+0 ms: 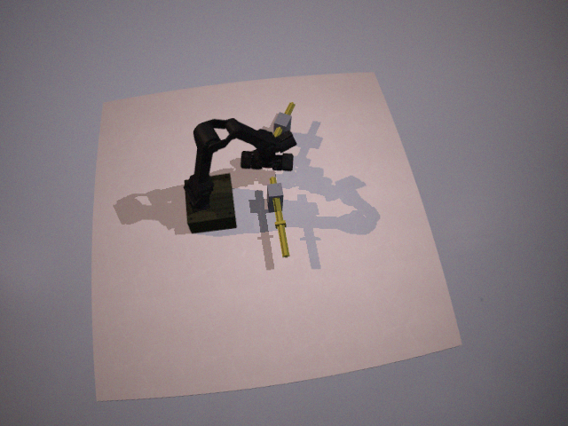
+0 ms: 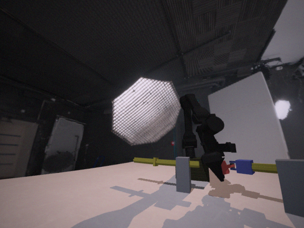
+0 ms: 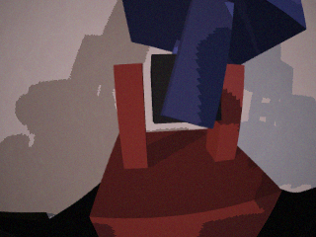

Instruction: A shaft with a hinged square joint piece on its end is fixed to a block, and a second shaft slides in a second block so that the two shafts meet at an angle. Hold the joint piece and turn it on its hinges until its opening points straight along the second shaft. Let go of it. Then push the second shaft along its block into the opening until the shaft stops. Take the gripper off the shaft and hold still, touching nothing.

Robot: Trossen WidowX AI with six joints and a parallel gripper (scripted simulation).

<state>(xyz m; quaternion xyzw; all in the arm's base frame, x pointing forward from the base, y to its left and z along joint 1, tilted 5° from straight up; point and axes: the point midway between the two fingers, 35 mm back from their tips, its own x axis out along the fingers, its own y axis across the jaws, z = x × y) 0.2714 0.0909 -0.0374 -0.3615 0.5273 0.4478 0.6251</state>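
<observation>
Right now the red joint piece is 4 cm above my gripper tip.
</observation>
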